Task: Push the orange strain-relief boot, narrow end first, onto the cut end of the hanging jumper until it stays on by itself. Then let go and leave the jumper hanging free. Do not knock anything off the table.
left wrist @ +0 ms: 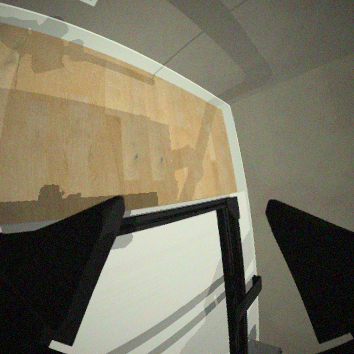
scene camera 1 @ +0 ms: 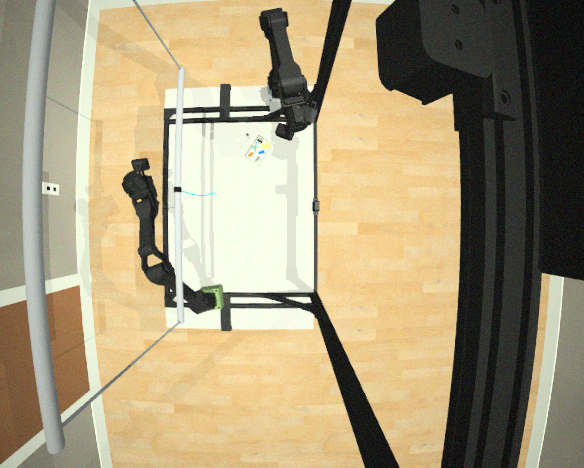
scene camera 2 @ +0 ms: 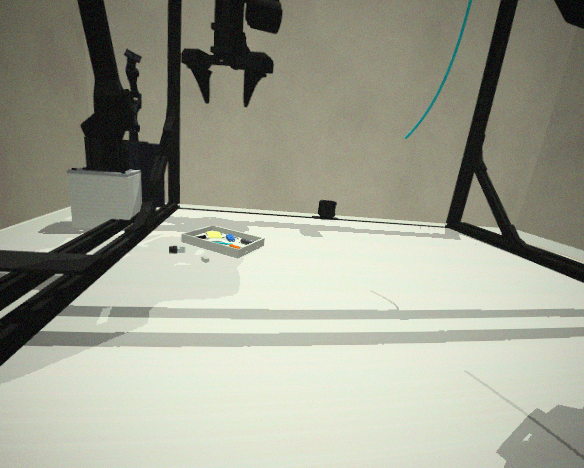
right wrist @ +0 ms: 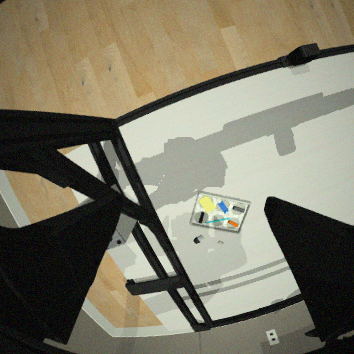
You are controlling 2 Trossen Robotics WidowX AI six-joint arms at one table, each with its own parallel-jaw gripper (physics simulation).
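Frame: origin at the left arm's base, x left, y back, z up, level; metres.
Seen in the pictures: left gripper, fingertip midpoint: [left wrist: 196,205] [scene camera 1: 143,169] [right wrist: 299,345]; right gripper, fingertip midpoint: [scene camera 2: 226,105] [right wrist: 194,202]; left arm's base, link origin: [scene camera 1: 209,300]; right arm's base, link origin: [scene camera 2: 107,169].
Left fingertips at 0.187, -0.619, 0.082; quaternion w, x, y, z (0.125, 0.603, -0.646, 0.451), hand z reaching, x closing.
Pixels of each thing's top centre, then the offset from my left fingertips to it, as dx, dy, dz. "spot": a spot on its surface instead.
- orange boot, top centre: [scene camera 2: 235,245] [right wrist: 233,224] [scene camera 1: 250,154] -0.458, -0.043, -0.150
- shallow grey tray, top centre: [scene camera 2: 224,235] [right wrist: 220,214] [scene camera 1: 258,149] -0.500, -0.061, -0.145
- cyan jumper, surface spot: [scene camera 2: 442,82] [scene camera 1: 203,195] spot: -0.294, +0.171, +0.116
- yellow piece, top centre: [scene camera 2: 214,234] [right wrist: 206,203] -0.535, -0.078, -0.154
- blue piece, top centre: [scene camera 2: 230,235] [right wrist: 222,206] -0.515, -0.048, -0.150
- small black-and-clear part, top centre: [scene camera 2: 177,246] [right wrist: 198,240] -0.454, -0.138, -0.151
- small grey part, top centre: [scene camera 2: 205,257] -0.415, -0.093, -0.155
The orange boot [scene camera 1: 250,155] [scene camera 2: 235,246] [right wrist: 233,223] lies in a shallow grey tray [scene camera 1: 252,145] [scene camera 2: 210,246] [right wrist: 215,228]. The cyan jumper [scene camera 1: 200,194] [scene camera 2: 442,82] hangs above the table, its cut end low and free at the lower left of its curve in scene camera 2. My right gripper [scene camera 2: 226,97] [right wrist: 194,202] is open and empty, high above the table; in scene camera 1 its fingers are hidden. My left gripper [left wrist: 196,205] is open and empty, pointing across the table's corner, floor and wall. In scene camera 1 it is beyond the table's left edge, its fingers unclear.
The tray also holds a yellow piece [scene camera 2: 213,234] [right wrist: 206,203], a blue piece [scene camera 2: 230,237] [right wrist: 223,206] and dark pieces. A small black-and-clear part [scene camera 2: 176,249] [right wrist: 199,239] and a small grey part [scene camera 2: 205,259] lie beside it. A pale overhead bar [scene camera 1: 180,240] and black frame rails surround the table.
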